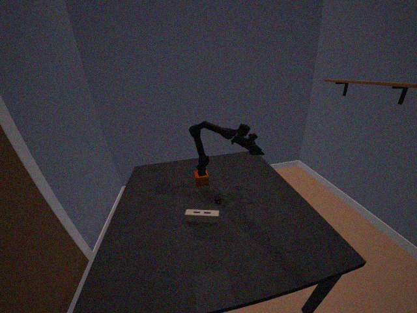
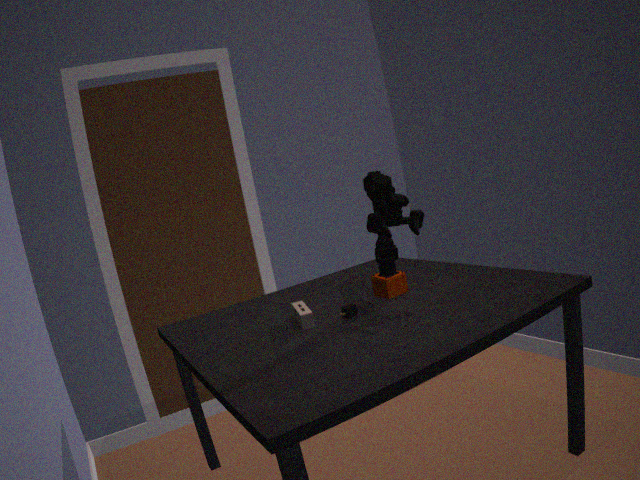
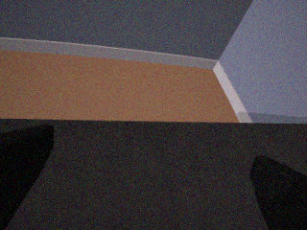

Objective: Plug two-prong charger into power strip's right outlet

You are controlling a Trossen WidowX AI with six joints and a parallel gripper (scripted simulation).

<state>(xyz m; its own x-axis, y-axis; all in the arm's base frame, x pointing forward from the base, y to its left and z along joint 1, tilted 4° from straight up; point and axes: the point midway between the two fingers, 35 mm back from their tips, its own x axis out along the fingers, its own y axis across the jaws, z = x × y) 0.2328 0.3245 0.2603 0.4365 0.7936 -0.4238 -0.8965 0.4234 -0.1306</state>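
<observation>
The two-prong charger is 340 mm to the right of my gripper tip, 280 mm below it and 20 mm ahead of it.
</observation>
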